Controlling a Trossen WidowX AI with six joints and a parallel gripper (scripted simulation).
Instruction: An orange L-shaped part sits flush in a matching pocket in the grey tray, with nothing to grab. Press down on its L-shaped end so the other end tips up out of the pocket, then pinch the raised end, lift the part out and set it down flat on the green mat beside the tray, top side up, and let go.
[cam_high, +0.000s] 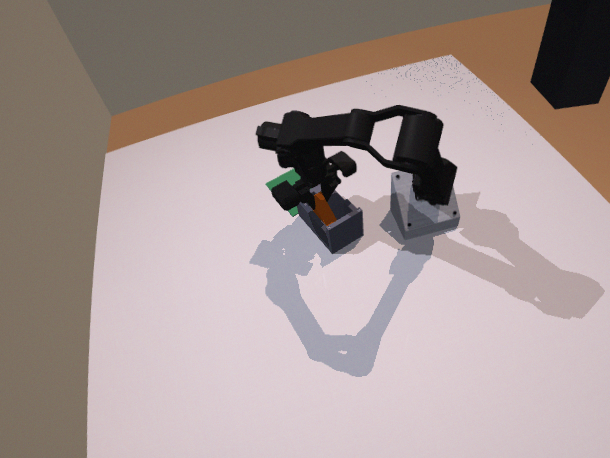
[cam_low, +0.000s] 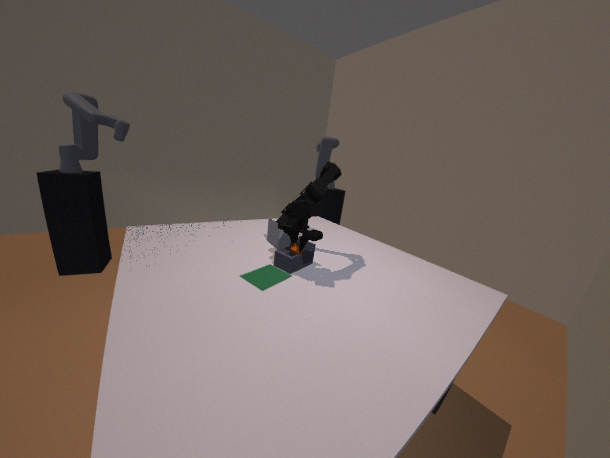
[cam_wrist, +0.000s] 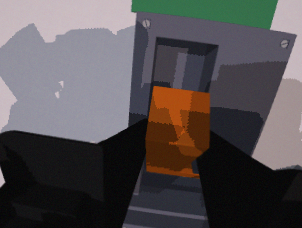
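My gripper tip is now 140 mm to the left of the green mat, 90 mm above it and 50 mm short of it. The rest, counted from my gripper tip: orange L-shaped part 30 mm below, 30 mm behind, 20 mm to the left.
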